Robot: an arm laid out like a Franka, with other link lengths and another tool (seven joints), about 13 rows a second.
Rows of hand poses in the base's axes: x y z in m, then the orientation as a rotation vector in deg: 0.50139 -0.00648 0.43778 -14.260 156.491 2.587; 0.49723 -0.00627 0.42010 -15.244 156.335 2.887; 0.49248 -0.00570 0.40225 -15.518 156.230 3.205; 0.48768 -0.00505 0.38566 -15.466 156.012 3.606; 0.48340 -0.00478 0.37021 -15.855 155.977 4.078; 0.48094 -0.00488 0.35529 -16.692 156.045 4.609; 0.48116 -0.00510 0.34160 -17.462 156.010 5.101; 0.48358 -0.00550 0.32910 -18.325 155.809 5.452; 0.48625 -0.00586 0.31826 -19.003 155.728 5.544; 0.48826 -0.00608 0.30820 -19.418 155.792 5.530; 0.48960 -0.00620 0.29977 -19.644 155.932 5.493; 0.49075 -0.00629 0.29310 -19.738 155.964 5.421; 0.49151 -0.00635 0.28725 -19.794 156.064 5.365; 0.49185 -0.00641 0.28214 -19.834 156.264 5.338
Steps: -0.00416 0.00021 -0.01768 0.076 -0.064 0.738; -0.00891 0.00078 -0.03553 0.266 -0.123 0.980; -0.01371 0.00143 -0.05212 0.573 -0.310 1.013; -0.01799 0.00170 -0.06757 0.847 -0.276 1.354; -0.02045 0.00160 -0.08249 1.085 -0.097 2.010; -0.02023 0.00138 -0.09618 1.314 -0.025 2.620; -0.01781 0.00098 -0.10868 1.447 -0.118 3.285; -0.01514 0.00062 -0.11952 1.416 -0.128 3.777; -0.01313 0.00040 -0.12958 1.337 -0.028 4.060; -0.01179 0.00028 -0.13801 1.264 0.129 4.203; -0.01064 0.00019 -0.14468 1.196 0.163 4.256; -0.00988 0.00013 -0.15053 1.140 0.262 4.280; -0.00954 0.00007 -0.15564 1.096 0.461 4.291
